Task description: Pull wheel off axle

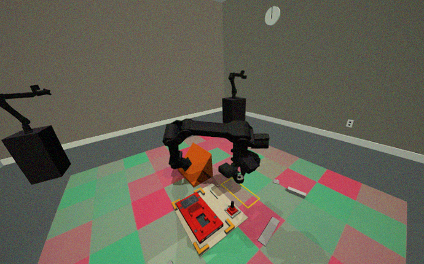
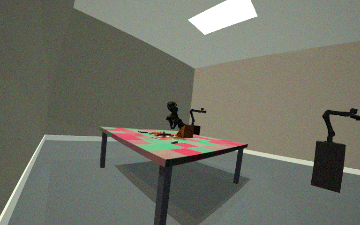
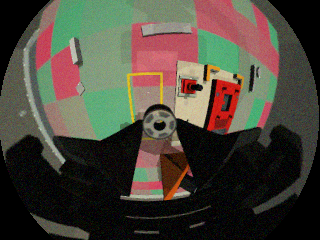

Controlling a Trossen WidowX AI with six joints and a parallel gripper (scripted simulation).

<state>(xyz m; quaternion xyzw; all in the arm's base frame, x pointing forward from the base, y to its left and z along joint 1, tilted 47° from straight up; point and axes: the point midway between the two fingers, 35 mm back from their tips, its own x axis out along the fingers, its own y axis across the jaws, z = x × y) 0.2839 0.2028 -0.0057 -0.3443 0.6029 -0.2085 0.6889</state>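
Now: the upright axle 50 mm ahead of my gripper tip, 70 mm to the right of it and 70 mm below it. The rest, counted from my gripper tip: black wheel: right at my gripper tip.
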